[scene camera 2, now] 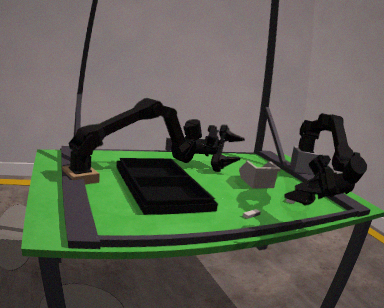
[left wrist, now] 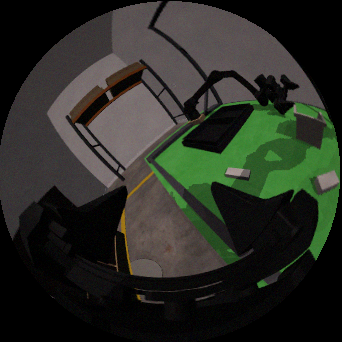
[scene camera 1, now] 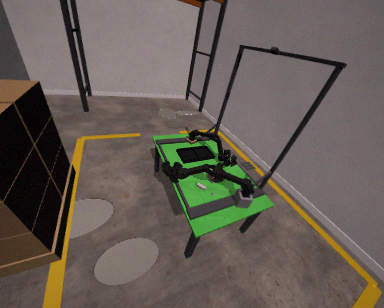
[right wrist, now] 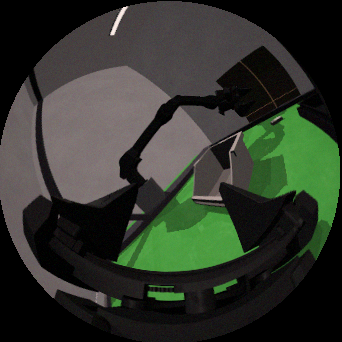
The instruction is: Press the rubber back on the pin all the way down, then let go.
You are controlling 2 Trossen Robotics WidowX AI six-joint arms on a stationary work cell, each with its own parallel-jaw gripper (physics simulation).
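Seen in the pictures: left gripper, fingertip midpoint: (scene camera 2: 289,192) (left wrist: 169,188) (scene camera 1: 172,164) (right wrist: 252,93); right gripper, fingertip midpoint: (scene camera 2: 242,148) (scene camera 1: 226,168) (right wrist: 179,186); left arm's base, origin of the base link: (scene camera 2: 306,150) (scene camera 1: 245,194) (right wrist: 140,185); right arm's base, origin of the base link: (scene camera 2: 80,169) (left wrist: 195,117) (scene camera 1: 191,139).
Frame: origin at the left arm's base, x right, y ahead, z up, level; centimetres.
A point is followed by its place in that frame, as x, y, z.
Observation:
A pin and its rubber back cannot be told apart in these views. A tiny object (scene camera 1: 212,193) @(-23.1, 5.1, -10.0) lies on the table near a pale block (scene camera 1: 201,186) @(-32.3, 10.5, -9.3), too small to identify. An open grey bin (scene camera 2: 260,175) @(-25.2, 23.6, -6.0) (left wrist: 309,127) (right wrist: 240,172) @(-18.6, 28.2, -7.1) stands on the table. My right gripper (scene camera 1: 231,159) (scene camera 2: 242,149) @(-9.9, 29.6, -1.4) (left wrist: 296,93) (right wrist: 180,186) @(-9.9, 29.6, -1.4) is open and empty, above the table beside the bin, left of and above it in scene camera 2. My left gripper (scene camera 2: 292,198) @(-59.2, 21.3, 1.2) (left wrist: 169,188) @(-59.2, 21.3, 1.2) (right wrist: 252,93) @(-59.2, 21.3, 1.2) is open and empty, held near the table's front edge on the right in scene camera 2.
One pale block (scene camera 2: 251,213) @(-50.0, 28.4, -9.6) (left wrist: 237,173) @(-49.3, 27.6, -9.7) (right wrist: 276,120) @(-48.0, 28.5, -10.0) lies on the green table (scene camera 2: 50,220) @(-72.9, 79.1, -10.8); another pale block (left wrist: 327,181) lies near the left gripper. A black two-compartment tray (scene camera 1: 195,154) @(-37.1, 53.9, -8.9) (scene camera 2: 216,206) @(-48.9, 38.5, -9.1) (left wrist: 220,149) @(-48.0, 38.6, -9.9) lies between the arms. Dark raised rails border the table.

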